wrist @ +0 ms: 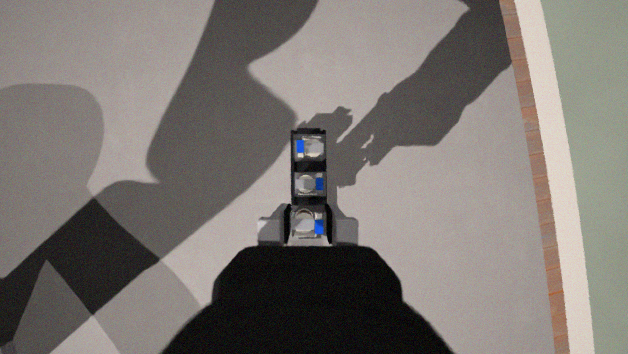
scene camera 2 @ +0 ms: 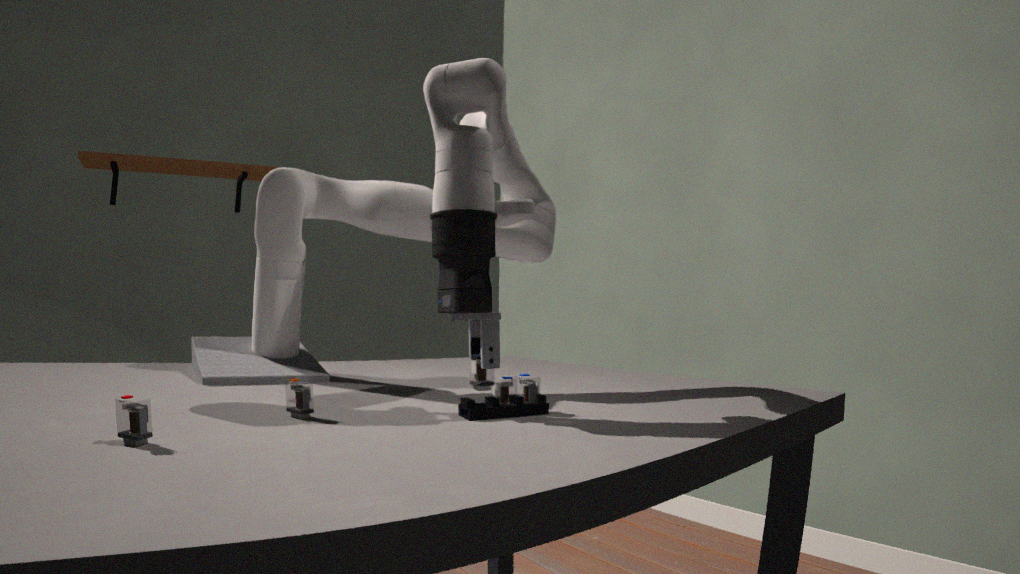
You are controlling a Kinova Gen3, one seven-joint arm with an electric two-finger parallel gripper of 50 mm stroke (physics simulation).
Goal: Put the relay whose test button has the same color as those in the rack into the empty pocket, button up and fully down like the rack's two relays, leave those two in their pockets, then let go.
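Pixels of known places: gripper, fingertip midpoint: point(wrist: 308, 217) point(scene camera 2: 484, 367); arm's base, link origin: point(scene camera 2: 275, 350).
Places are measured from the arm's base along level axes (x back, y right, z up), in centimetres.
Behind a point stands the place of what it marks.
Note:
My gripper point(scene camera 2: 482, 364) @(x -44.4, y -20.7, z 1.8 cm) point(wrist: 308, 217) @(x -44.4, y -20.7, z 1.8 cm) is shut on a clear relay with a blue button point(scene camera 2: 480, 375) @(x -45.7, y -19.6, z 1.1 cm) point(wrist: 304, 226) @(x -44.1, y -20.3, z 3.3 cm). The relay is upright, button up, its base a little above the black rack point(scene camera 2: 504, 409) @(x -46.5, y -22.4, z -3.1 cm) point(wrist: 308, 201) @(x -44.6, y -21.6, z -1.9 cm) at the end with the empty pocket. In the wrist view the held relay and the fingers hide that pocket. Two blue-button relays sit in the rack's other pockets: the middle one point(scene camera 2: 503, 391) @(x -46.1, y -22.4, z -1.0 cm) point(wrist: 307, 184) @(x -44.6, y -23.3, z 0.5 cm) has its button on the right in the wrist view, and the far one point(scene camera 2: 528, 389) @(x -46.3, y -25.8, z -0.9 cm) point(wrist: 310, 147) @(x -45.0, y -26.4, z 0.5 cm) has its button on the left.
A relay with an orange button point(scene camera 2: 300, 399) @(x -41.4, y 1.1, z -1.8 cm) stands on the table point(scene camera 2: 299, 485) @(x -64.6, y 4.8, z -4.2 cm) left of the rack in the scene view. A relay with a red button point(scene camera 2: 134, 421) @(x -52.5, y 18.8, z -1.8 cm) stands farther left. The arm's base plate point(scene camera 2: 221, 360) @(x -6.6, y 10.4, z -1.2 cm) is at the back. The table edge is to the right.

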